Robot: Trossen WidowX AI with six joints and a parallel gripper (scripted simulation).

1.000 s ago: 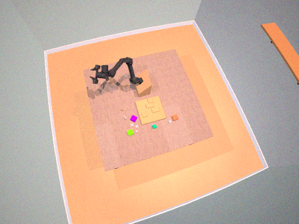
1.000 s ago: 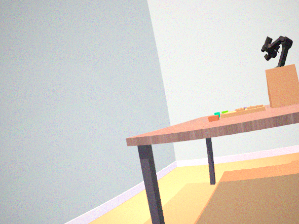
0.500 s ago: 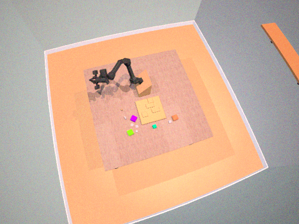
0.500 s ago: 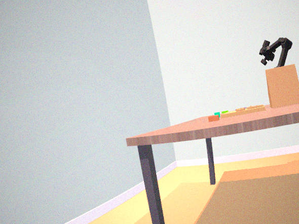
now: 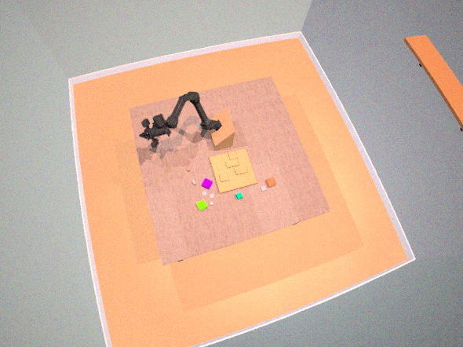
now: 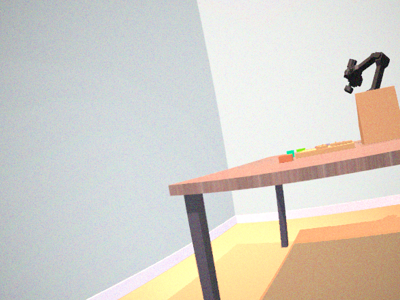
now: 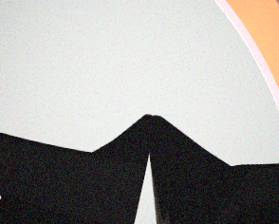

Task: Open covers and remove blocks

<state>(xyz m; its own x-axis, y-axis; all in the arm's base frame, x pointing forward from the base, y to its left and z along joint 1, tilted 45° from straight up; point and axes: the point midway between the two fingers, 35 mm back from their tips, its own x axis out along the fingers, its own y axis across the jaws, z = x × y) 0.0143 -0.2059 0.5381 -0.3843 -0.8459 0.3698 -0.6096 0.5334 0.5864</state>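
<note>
The magenta block is 37 cm below my gripper tip, 37 cm ahead of it and 32 cm to the left of it. From my gripper tip the other things lie so: orange block (77 cm to the left, 55 cm ahead, 37 cm below); then lime green block (50 cm ahead, 37 cm below, 22 cm to the left); then teal block (55 cm ahead, 50 cm to the left, 36 cm below).
</note>
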